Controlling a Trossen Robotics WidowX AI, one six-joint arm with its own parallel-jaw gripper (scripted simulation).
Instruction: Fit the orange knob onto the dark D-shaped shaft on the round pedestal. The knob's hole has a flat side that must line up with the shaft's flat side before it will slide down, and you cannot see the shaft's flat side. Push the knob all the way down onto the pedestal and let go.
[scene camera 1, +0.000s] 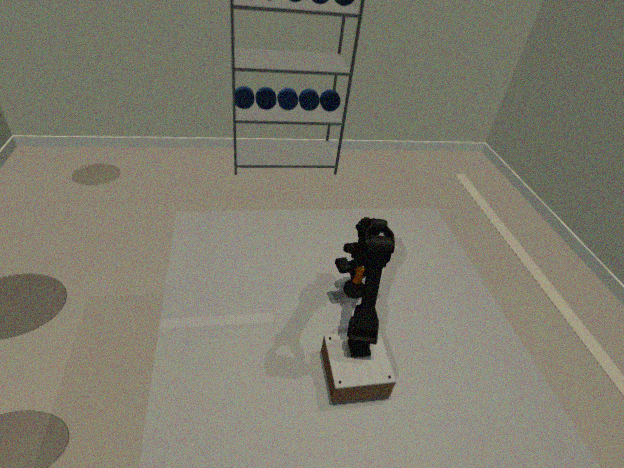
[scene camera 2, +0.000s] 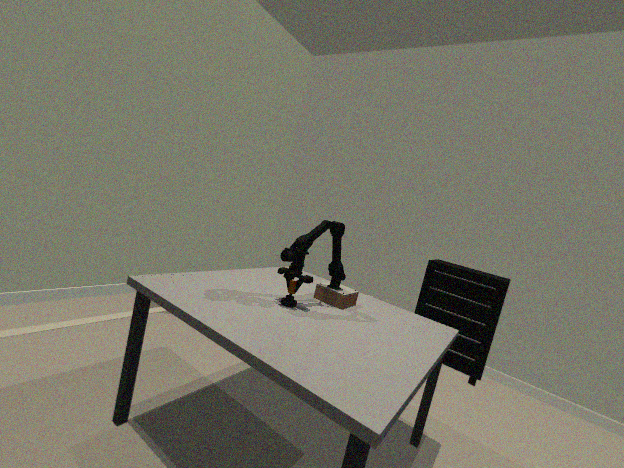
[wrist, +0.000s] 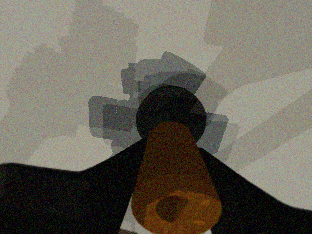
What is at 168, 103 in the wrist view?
A round pedestal.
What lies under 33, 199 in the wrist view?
My gripper.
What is my gripper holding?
An orange knob.
